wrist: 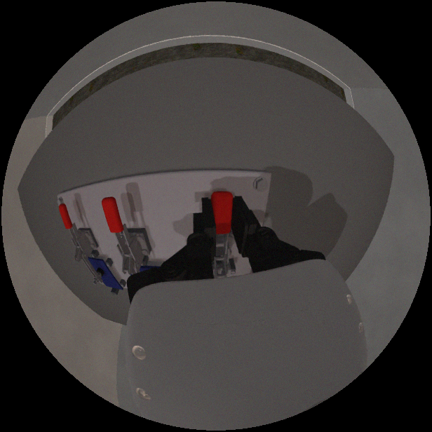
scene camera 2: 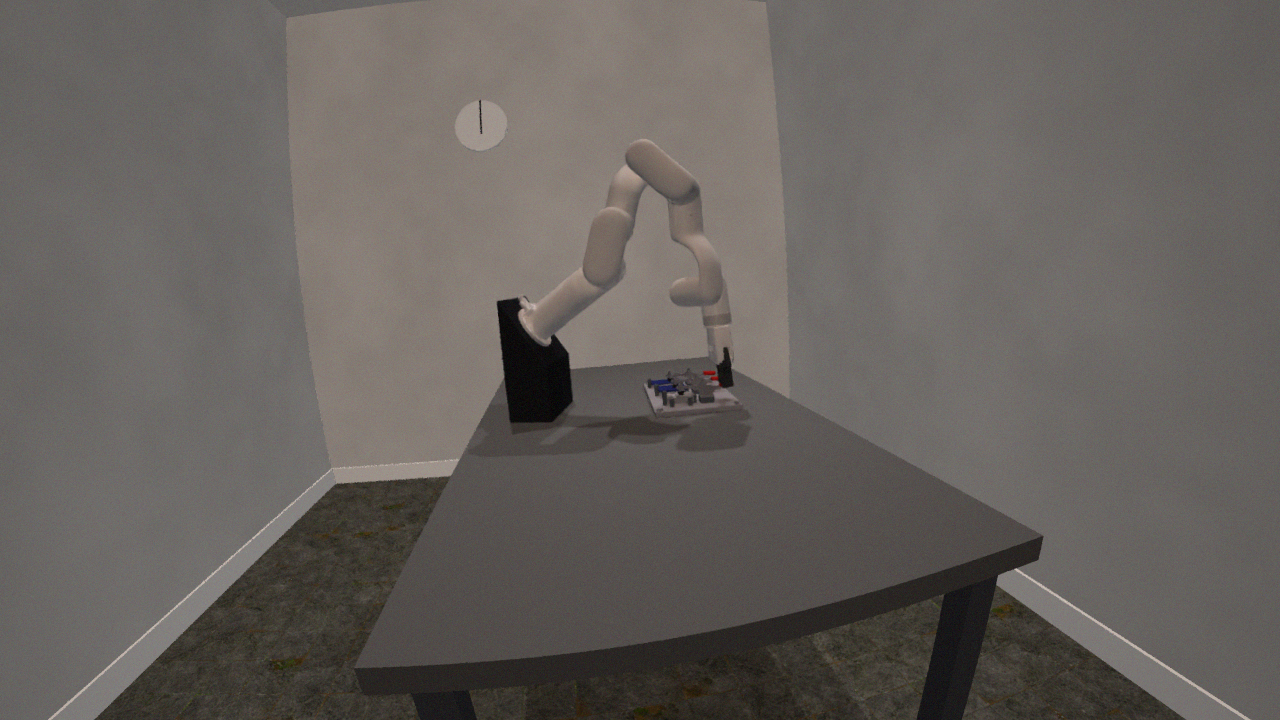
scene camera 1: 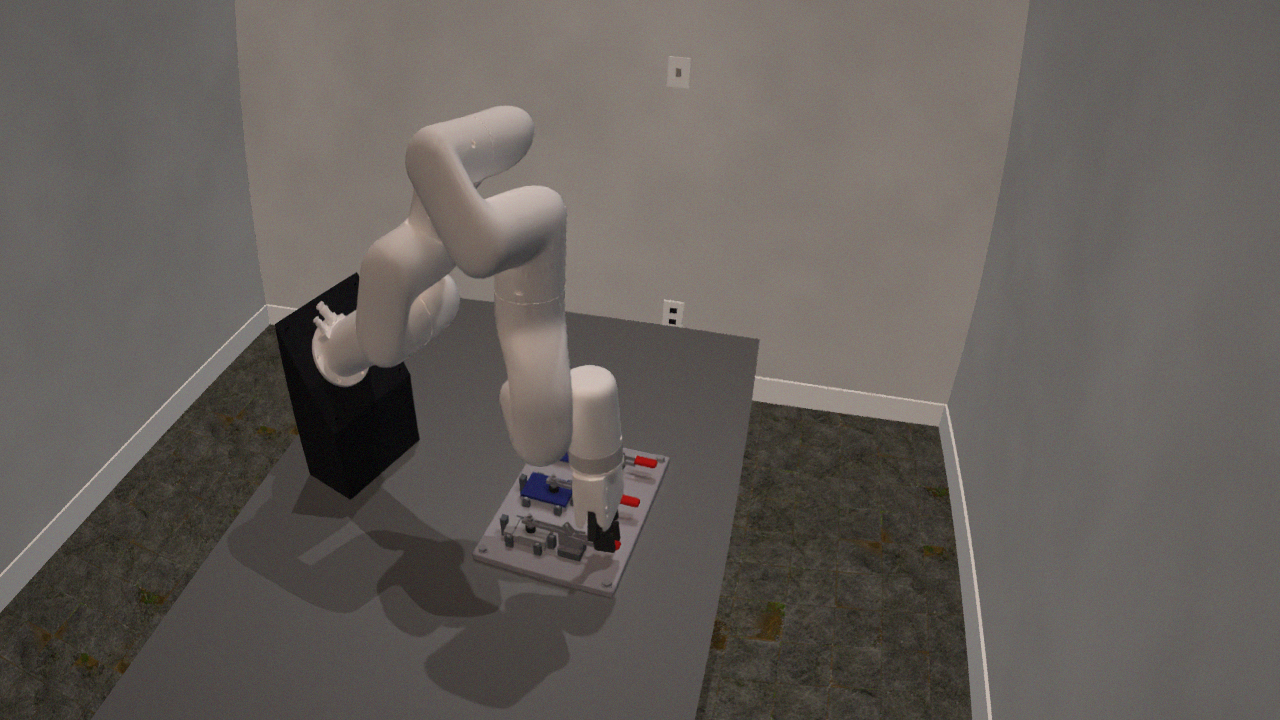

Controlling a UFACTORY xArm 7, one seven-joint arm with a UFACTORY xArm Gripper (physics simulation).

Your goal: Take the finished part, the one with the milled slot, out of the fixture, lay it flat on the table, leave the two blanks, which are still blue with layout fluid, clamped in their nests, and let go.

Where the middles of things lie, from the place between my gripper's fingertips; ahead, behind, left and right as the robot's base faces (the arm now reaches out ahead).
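Toggle clamp [scene camera 1: 569, 547]: my gripper 60 mm past it, 10 mm to the right of it, 10 mm above it. Fixture plate [scene camera 1: 641, 482]: 60 mm behind my hand, 130 mm to the left of it, 50 mm below it. Finished part [scene camera 1: 514, 527]: 130 mm behind my hand, 30 mm to the left of it, 20 mm below it.
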